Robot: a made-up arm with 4 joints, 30 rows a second.
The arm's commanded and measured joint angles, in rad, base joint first. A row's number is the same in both.
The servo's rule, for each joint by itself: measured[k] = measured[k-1] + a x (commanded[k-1-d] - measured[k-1]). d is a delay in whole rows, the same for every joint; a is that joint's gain. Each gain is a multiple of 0.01, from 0.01 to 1. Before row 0 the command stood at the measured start. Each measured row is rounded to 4 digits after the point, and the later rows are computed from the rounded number. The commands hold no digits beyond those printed.
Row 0, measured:
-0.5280, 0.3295, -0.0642, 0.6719
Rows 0 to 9, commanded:
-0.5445, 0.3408, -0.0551, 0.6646
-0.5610, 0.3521, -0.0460, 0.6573
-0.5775, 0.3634, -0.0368, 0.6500
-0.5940, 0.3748, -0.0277, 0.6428
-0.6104, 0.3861, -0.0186, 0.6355
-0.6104, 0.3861, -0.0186, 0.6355
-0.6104, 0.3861, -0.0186, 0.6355
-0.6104, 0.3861, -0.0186, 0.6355
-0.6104, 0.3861, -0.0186, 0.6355
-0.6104, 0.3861, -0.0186, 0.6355
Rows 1 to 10, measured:
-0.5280, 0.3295, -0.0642, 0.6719
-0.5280, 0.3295, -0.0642, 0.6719
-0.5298, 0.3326, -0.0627, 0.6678
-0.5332, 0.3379, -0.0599, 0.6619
-0.5381, 0.3448, -0.0560, 0.6552
-0.5442, 0.3529, -0.0512, 0.6483
-0.5515, 0.3619, -0.0457, 0.6411
-0.5580, 0.3684, -0.0411, 0.6380
-0.5638, 0.3732, -0.0373, 0.6366
-0.5689, 0.3767, -0.0341, 0.6360
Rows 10 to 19, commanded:
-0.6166, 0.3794, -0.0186, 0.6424
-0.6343, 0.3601, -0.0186, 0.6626
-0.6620, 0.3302, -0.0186, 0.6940
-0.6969, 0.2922, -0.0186, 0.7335
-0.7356, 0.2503, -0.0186, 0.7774
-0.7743, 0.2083, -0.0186, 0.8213
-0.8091, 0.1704, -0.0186, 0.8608
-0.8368, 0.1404, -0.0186, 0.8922
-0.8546, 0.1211, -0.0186, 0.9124
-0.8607, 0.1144, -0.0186, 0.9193
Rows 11 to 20, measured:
-0.5735, 0.3792, -0.0315, 0.6357
-0.5776, 0.3811, -0.0293, 0.6356
-0.5819, 0.3806, -0.0275, 0.6394
-0.5877, 0.3751, -0.0260, 0.6524
-0.5959, 0.3630, -0.0247, 0.6757
-0.6070, 0.3439, -0.0237, 0.7081
-0.6211, 0.3186, -0.0228, 0.7469
-0.6380, 0.2888, -0.0221, 0.7886
-0.6568, 0.2568, -0.0215, 0.8290
-0.6766, 0.2254, -0.0210, 0.8644

